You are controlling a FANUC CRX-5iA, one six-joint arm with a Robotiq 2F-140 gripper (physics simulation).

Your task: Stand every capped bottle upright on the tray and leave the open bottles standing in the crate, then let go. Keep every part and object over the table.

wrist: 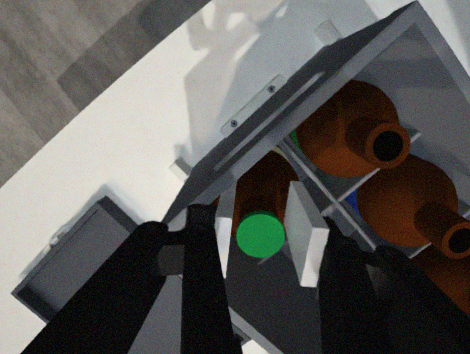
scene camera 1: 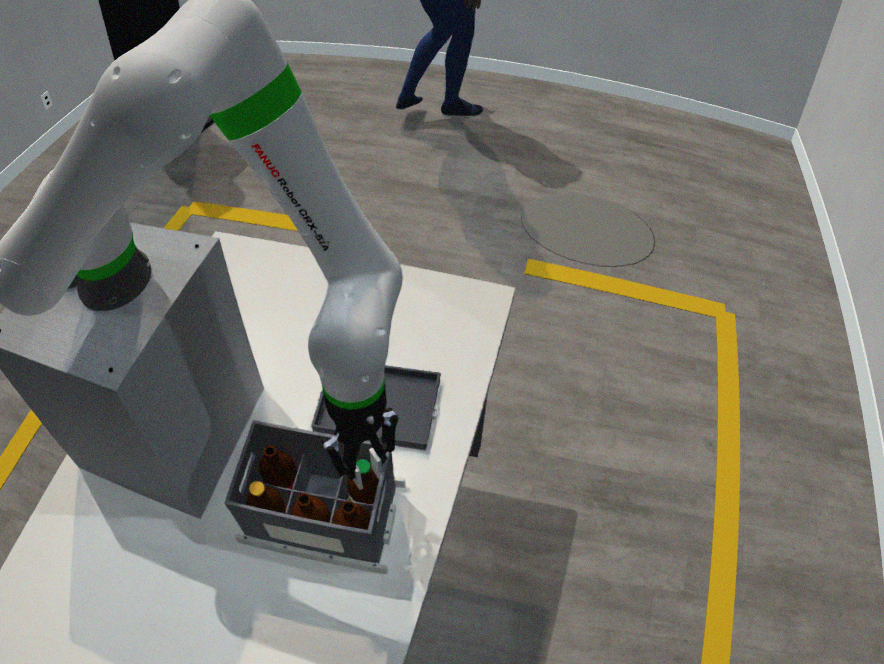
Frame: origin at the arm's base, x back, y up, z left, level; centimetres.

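Where they show: gripper, between the fingertips: [wrist: 261, 199] [scene camera 1: 367, 478]; arm's base, origin of its link: [scene camera 1: 115, 280].
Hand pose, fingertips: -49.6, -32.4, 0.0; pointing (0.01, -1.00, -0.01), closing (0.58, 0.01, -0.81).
Each offset is from my fingertips to the top centre of the thing, as dx, dy, dz. "spot": to the spot under its first point. Level surfaces: height alone.
The grey crate @(+9.0, +3.9, -5.7) [scene camera 1: 357, 544] [wrist: 350, 47] holds the brown bottles. A green-capped bottle @(+1.1, +2.6, +0.8) [scene camera 1: 363, 488] [wrist: 265, 185] stands in its back right compartment. My gripper [scene camera 1: 367, 469] [wrist: 261, 199] is partly open, with its pads on either side of the green-capped bottle's upper part, not clamped on it. A yellow-capped bottle @(+16.8, +2.6, -12.0) [scene camera 1: 257, 490] stands in the front left compartment. Open bottles stand at back left [scene camera 1: 277, 466], front middle [scene camera 1: 310, 508] [wrist: 405, 200] and front right [scene camera 1: 351, 515] [wrist: 345, 135]. The dark tray @(spot: +2.3, -13.1, +28.3) [scene camera 1: 418, 400] [wrist: 70, 255] lies behind the crate, partly hidden by my wrist.
The crate's dividers and walls stand close around my fingers. Pale brackets [scene camera 1: 307, 550] [wrist: 252, 105] edge the crate's base. The white table's @(dy -13.6) [scene camera 1: 464, 321] [wrist: 135, 120] edge lies right of the crate and tray. The robot's grey pedestal [scene camera 1: 164, 407] stands to the left. A person [scene camera 1: 446, 50] is on the floor beyond.
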